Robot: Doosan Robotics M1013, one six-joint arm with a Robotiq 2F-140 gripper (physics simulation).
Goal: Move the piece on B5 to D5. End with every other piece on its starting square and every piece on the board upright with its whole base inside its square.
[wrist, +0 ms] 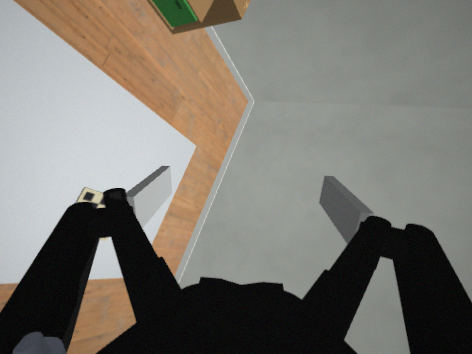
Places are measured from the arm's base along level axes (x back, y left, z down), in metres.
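Pixels of known places: gripper, between the fingertips: [245, 184].
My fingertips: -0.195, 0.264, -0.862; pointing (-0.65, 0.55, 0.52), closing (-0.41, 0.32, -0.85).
Note:
Behind a point stands the place of what it marks, as x, y, z.
My gripper [245, 184] @(-0.195, 0.264, -0.862) is wide open, with nothing between its two grey finger pads. The floor and a grey wall show behind the gap between them. No square B5 or D5 and no piece can be made out in the wrist view. A small cream item with a dark square [89, 196] @(-0.554, 0.105, 0.067) shows at the left, partly hidden behind the left finger; I cannot tell what it is.
A pale grey surface [75, 110] @(-0.333, 0.405, 0.074) fills the left side, with wooden floor [210, 115] beyond its edge. Grey walls [350, 60] stand at the right. A brown box with a green panel [172, 11] is at the top. A bluish-grey object [39, 344] shows at bottom left.

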